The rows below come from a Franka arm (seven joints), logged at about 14 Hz.
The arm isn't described. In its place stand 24 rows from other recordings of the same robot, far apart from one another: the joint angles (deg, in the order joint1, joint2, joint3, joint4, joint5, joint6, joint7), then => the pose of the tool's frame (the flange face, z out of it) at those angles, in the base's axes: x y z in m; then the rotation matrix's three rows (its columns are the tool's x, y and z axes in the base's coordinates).
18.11 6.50 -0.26 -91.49 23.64 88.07 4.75 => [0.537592 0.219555 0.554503], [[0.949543 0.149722 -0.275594], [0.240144 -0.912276 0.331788], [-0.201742 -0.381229 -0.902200]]
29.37 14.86 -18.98 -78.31 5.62 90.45 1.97 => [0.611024 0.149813 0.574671], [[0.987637 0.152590 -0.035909], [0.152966 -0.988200 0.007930], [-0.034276 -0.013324 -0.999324]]
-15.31 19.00 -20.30 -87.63 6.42 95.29 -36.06 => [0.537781 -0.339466 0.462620], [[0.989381 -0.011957 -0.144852], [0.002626 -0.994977 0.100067], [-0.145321 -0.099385 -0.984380]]
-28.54 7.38 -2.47 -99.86 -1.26 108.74 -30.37 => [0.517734 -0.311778 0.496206], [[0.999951 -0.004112 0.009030], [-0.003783 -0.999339 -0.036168], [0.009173 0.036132 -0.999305]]
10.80 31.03 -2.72 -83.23 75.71 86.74 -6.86 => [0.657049 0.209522 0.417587], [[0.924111 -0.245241 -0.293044], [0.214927 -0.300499 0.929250], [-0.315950 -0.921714 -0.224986]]
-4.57 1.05 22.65 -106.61 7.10 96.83 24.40 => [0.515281 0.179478 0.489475], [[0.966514 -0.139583 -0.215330], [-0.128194 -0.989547 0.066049], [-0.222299 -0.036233 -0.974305]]
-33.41 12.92 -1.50 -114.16 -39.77 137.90 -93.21 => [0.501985 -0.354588 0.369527], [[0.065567 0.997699 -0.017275], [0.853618 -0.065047 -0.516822], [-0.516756 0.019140 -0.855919]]
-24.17 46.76 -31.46 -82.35 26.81 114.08 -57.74 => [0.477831 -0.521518 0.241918], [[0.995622 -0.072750 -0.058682], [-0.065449 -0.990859 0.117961], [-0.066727 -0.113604 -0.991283]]
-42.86 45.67 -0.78 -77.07 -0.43 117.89 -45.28 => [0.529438 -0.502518 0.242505], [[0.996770 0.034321 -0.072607], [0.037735 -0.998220 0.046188], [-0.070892 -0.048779 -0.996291]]
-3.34 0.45 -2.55 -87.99 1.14 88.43 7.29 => [0.551876 -0.054639 0.634275], [[0.973785 -0.227463 0.001834], [-0.227455 -0.973594 0.019453], [-0.002640 -0.019360 -0.999809]]
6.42 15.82 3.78 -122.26 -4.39 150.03 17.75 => [0.582168 0.105665 0.297801], [[0.975355 -0.070399 0.209109], [-0.075414 -0.997022 0.016096], [0.207353 -0.031469 -0.977760]]
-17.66 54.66 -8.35 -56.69 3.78 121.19 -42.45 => [0.737163 -0.306606 0.299129], [[0.939718 0.312004 0.139945], [0.329200 -0.936163 -0.123396], [0.092511 0.162027 -0.982440]]
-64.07 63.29 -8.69 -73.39 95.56 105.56 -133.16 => [0.316570 -0.656582 0.096084], [[0.258381 0.114684 0.959211], [0.013333 -0.993257 0.115163], [0.965951 -0.016967 -0.258168]]
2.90 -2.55 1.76 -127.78 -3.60 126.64 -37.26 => [0.518708 0.040248 0.393476], [[0.719139 0.694235 0.029617], [0.694743 -0.717552 -0.049506], [-0.013117 0.056178 -0.998335]]
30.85 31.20 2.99 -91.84 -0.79 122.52 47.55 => [0.574506 0.378874 0.312966], [[0.971385 -0.237004 -0.015513], [-0.236900 -0.971499 0.008212], [-0.017017 -0.004302 -0.999846]]
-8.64 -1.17 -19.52 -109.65 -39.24 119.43 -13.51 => [0.493094 -0.301264 0.528597], [[0.998366 0.044472 -0.035871], [0.014106 -0.800238 -0.599516], [-0.055368 0.598031 -0.799558]]
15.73 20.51 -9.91 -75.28 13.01 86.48 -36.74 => [0.638980 0.109393 0.527739], [[0.732881 0.658219 -0.172141], [0.679848 -0.718282 0.147907], [-0.026290 -0.225428 -0.973905]]
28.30 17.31 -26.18 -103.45 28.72 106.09 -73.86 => [0.603307 0.077519 0.379592], [[0.443473 0.876794 -0.185915], [0.867828 -0.368197 0.333625], [0.224067 -0.309296 -0.924192]]
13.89 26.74 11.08 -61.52 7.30 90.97 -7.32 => [0.632800 0.270905 0.575775], [[0.858001 0.512398 -0.035825], [0.507244 -0.834258 0.216144], [0.080864 -0.203623 -0.975704]]
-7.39 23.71 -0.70 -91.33 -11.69 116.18 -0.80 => [0.667836 -0.105611 0.397293], [[0.999283 -0.037822 0.001451], [-0.036869 -0.981340 -0.188710], [0.008561 0.188522 -0.982032]]
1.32 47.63 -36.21 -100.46 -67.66 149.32 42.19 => [0.577265 -0.332118 0.169352], [[0.997688 -0.065952 0.016380], [-0.019657 -0.510824 -0.859461], [0.065051 0.857152 -0.510940]]
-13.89 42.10 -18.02 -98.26 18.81 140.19 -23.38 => [0.582857 -0.338664 0.181894], [[0.949180 -0.311916 0.042033], [-0.311205 -0.950072 -0.022679], [0.047008 0.008445 -0.998859]]
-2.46 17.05 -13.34 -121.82 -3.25 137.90 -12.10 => [0.551602 -0.154879 0.271991], [[0.999293 -0.010903 -0.035967], [-0.014439 -0.994926 -0.099569], [-0.034699 0.100018 -0.994380]]
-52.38 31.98 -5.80 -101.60 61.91 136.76 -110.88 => [0.365092 -0.561471 0.255185], [[0.757738 0.124225 0.640626], [0.123339 -0.991282 0.046335], [0.640797 0.043905 -0.766454]]
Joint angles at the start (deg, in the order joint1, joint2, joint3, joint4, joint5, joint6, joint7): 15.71 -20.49 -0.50 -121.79 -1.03 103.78 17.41
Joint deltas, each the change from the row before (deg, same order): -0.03 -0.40 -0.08 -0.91 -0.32 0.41 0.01; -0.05 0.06 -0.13 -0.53 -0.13 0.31 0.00; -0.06 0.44 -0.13 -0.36 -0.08 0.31 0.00; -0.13 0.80 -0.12 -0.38 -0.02 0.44 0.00; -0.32 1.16 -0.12 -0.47 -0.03 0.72 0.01; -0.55 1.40 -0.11 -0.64 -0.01 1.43 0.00; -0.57 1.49 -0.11 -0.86 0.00 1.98 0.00; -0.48 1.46 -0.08 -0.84 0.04 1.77 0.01; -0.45 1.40 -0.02 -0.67 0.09 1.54 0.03; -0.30 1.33 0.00 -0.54 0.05 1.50 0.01; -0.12 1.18 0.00 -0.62 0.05 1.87 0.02
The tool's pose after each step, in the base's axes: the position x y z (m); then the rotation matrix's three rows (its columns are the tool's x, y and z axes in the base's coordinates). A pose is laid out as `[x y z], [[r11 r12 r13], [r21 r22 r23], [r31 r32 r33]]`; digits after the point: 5 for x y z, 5 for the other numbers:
[0.43465 0.11475 0.55656], [[0.99838 -0.03473 0.04515], [-0.03442 -0.99938 -0.00771], [0.04539 0.00615 -0.99895]]
[0.43492 0.11308 0.55210], [[0.99848 -0.03707 0.04076], [-0.03667 -0.99927 -0.01043], [0.04112 0.00892 -0.99911]]
[0.43683 0.11187 0.54609], [[0.99868 -0.03970 0.03262], [-0.03928 -0.99914 -0.01333], [0.03313 0.01203 -0.99938]]
[0.44018 0.11066 0.53726], [[0.99885 -0.04348 0.02001], [-0.04315 -0.99893 -0.01649], [0.02071 0.01561 -0.99966]]
[0.44519 0.10833 0.52519], [[0.99871 -0.05048 0.00450], [-0.05038 -0.99852 -0.02058], [0.00553 0.02033 -0.99978]]
[0.45186 0.10460 0.51076], [[0.99812 -0.06102 -0.00612], [-0.06115 -0.99786 -0.02295], [-0.00471 0.02328 -0.99972]]
[0.45869 0.10068 0.49446], [[0.99734 -0.07183 -0.01276], [-0.07212 -0.99711 -0.02400], [-0.01099 0.02486 -0.99963]]
[0.46423 0.09742 0.47813], [[0.99647 -0.08101 -0.02218], [-0.08156 -0.99635 -0.02511], [-0.02007 0.02683 -0.99944]]
[0.46897 0.09472 0.46328], [[0.99548 -0.08950 -0.03170], [-0.09032 -0.99558 -0.02559], [-0.02926 0.02834 -0.99917]]
[0.47319 0.09324 0.44994], [[0.99478 -0.09456 -0.03825], [-0.09559 -0.99508 -0.02620], [-0.03559 0.02972 -0.99892]]
[0.47684 0.09316 0.43769], [[0.99461 -0.09681 -0.03724], [-0.09778 -0.99489 -0.02525], [-0.03460 0.02875 -0.99899]]

